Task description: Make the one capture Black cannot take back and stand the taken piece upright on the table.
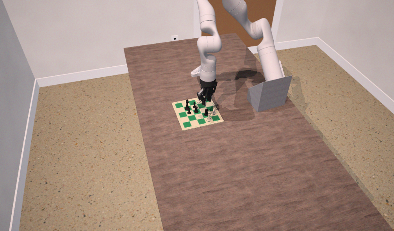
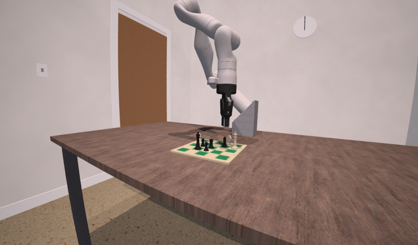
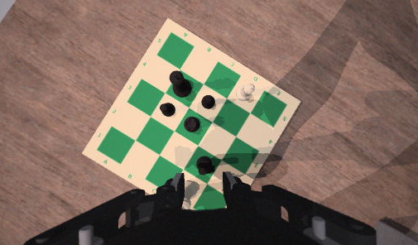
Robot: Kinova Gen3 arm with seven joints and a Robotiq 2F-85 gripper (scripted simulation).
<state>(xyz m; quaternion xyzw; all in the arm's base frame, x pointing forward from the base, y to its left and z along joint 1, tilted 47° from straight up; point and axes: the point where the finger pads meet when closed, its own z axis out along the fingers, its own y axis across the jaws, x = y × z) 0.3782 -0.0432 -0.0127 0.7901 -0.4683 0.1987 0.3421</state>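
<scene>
Now: the cream chessboard 4 cm ahead of my hand, 4 cm to the right of it and 10 cm below it. The rest, counted from my hand: white pawn 11 cm to the right, 8 cm below; then black king 7 cm ahead, 8 cm to the right, 7 cm below.
</scene>
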